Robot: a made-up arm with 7 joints. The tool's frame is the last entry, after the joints. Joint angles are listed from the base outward. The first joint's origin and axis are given. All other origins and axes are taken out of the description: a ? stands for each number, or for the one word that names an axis. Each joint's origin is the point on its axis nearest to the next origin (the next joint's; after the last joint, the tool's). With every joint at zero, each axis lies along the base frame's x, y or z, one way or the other. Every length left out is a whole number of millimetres.
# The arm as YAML. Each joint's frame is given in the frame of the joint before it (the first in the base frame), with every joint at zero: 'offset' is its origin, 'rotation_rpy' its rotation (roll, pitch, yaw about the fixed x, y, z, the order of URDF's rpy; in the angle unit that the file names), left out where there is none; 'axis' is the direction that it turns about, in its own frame. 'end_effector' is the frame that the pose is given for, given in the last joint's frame.
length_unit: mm
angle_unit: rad
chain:
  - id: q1
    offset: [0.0, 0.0, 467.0]
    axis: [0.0, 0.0, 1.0]
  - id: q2
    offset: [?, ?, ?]
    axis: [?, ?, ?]
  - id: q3
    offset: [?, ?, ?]
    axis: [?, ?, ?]
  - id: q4
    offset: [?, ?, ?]
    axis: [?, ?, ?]
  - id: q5
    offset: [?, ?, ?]
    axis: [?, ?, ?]
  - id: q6
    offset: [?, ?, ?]
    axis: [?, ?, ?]
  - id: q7
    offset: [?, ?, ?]
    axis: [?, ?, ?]
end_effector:
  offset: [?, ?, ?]
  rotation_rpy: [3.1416, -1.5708, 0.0]
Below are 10 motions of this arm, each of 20 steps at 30 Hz.
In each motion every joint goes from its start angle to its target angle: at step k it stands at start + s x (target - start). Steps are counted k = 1, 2, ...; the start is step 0. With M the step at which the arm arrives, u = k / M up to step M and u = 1 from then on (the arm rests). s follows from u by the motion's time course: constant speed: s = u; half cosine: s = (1 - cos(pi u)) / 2; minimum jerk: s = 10 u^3 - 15 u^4 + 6 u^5.
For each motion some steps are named. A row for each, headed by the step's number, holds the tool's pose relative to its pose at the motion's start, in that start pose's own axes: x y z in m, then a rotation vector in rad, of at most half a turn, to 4 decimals.
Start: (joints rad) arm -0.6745 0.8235 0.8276 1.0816 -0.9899 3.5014 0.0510
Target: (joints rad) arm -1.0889 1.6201 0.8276 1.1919 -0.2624 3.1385 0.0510
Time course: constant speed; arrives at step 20
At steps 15, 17, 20:
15: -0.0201 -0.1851 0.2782 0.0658 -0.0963 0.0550
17: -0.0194 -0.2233 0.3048 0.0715 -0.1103 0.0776
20: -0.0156 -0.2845 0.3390 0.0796 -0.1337 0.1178

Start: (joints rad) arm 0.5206 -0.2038 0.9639 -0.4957 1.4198 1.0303 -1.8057
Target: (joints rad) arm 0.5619 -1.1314 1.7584 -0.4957 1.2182 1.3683 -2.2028
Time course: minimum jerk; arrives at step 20
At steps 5, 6, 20:
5: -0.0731 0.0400 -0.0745 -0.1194 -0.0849 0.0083
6: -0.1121 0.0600 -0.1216 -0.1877 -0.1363 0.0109
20: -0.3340 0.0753 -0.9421 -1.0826 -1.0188 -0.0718

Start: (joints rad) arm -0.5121 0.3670 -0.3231 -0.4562 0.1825 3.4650 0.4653
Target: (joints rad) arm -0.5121 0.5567 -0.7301 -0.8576 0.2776 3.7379 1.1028
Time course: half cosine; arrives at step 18
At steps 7, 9, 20:
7: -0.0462 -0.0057 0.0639 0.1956 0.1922 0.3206
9: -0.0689 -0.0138 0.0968 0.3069 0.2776 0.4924
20: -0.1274 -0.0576 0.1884 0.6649 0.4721 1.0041

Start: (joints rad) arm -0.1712 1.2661 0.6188 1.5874 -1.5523 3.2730 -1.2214
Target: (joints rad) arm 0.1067 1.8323 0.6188 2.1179 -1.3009 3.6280 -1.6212
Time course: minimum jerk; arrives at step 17
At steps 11, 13, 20:
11: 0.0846 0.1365 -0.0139 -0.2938 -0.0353 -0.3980
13: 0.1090 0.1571 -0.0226 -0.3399 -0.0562 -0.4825
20: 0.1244 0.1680 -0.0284 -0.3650 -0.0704 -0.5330

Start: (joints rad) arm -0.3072 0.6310 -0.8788 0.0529 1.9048 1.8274 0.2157
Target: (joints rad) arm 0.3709 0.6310 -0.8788 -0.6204 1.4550 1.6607 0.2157
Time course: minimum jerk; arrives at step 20
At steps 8, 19, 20:
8: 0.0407 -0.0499 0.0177 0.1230 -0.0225 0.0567
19: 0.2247 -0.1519 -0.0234 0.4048 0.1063 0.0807
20: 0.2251 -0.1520 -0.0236 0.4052 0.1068 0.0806

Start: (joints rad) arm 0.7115 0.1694 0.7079 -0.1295 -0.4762 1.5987 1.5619
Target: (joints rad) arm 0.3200 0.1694 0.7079 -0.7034 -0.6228 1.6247 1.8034
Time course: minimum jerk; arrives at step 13
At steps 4, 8, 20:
4: -0.0111 -0.0613 -0.0234 0.0956 0.0213 -0.0486
8: -0.0878 -0.2277 -0.1293 0.4069 0.0374 -0.1851
20: -0.1497 -0.2951 -0.2067 0.5825 0.0147 -0.2489

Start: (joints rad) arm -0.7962 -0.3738 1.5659 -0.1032 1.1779 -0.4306 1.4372
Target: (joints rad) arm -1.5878 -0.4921 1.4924 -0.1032 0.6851 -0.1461 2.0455
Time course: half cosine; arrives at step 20
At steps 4, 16, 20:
4: -0.0131 0.0060 -0.0302 0.0285 0.1278 0.0866
16: -0.2998 0.0562 -0.1958 0.6095 1.1370 0.6067
20: -0.3482 0.0614 -0.1951 0.7149 1.2410 0.6325

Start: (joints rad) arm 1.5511 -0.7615 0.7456 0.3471 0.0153 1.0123 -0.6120
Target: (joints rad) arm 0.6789 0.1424 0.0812 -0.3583 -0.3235 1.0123 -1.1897
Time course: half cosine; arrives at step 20
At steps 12, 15, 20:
12: 0.4180 -0.3915 -0.7723 -1.3445 0.2263 -1.2325
15: 0.3865 -0.7007 -0.8250 -1.7800 0.1879 -1.6015
20: 0.3084 -0.9188 -0.7827 -2.1068 0.1399 -1.8618

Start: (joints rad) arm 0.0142 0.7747 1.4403 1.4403 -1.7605 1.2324 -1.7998
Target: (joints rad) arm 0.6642 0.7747 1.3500 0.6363 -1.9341 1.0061 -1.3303
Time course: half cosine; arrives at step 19
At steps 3, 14, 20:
3: -0.0420 -0.0177 -0.0233 0.0228 -0.0717 0.0516
14: -0.3433 -0.3919 -0.5084 0.2236 -0.9602 0.8823
20: -0.3290 -0.4924 -0.6263 0.2463 -1.1331 1.0858

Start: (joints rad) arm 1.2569 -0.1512 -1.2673 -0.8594 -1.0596 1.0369 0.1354
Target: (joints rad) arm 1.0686 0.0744 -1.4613 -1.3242 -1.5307 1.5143 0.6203
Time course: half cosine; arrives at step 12
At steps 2, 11, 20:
2: 0.0138 0.0068 -0.0217 -0.0420 0.0639 -0.0067
11: 0.0819 -0.0362 -0.3382 -0.3101 0.9668 -0.2461
20: 0.0809 -0.0385 -0.3435 -0.3101 0.9825 -0.2534

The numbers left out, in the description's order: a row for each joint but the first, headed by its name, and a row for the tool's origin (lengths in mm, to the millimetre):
q2: xyz 0.0 -68.0 0.0, axis 0.0 -1.0 0.0
q3: xyz 0.0 0.0 332.0, axis 0.0 0.0 1.0
q4: xyz 16.0 61.0 0.0, axis 0.0 1.0 0.0
q5: xyz -30.0 0.0 518.0, axis 0.0 0.0 1.0
q6: xyz 0.0 -144.0 0.0, axis 0.0 -1.0 0.0
q7: xyz 22.0 0.0 163.0, axis 1.0 0.0 0.0
tool: xyz 0.0 0.0 0.0

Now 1 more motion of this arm.
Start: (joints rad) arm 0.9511 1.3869 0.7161 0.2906 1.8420 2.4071 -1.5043
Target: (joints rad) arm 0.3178 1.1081 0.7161 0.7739 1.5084 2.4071 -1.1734
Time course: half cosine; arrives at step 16
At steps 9, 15, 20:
9: -0.2990 0.1560 -0.0345 -0.0312 -0.1768 -0.5339
15: -0.4024 0.3189 -0.0727 -0.0338 -0.2629 -0.8982
20: -0.4039 0.3231 -0.0736 -0.0337 -0.2648 -0.9072

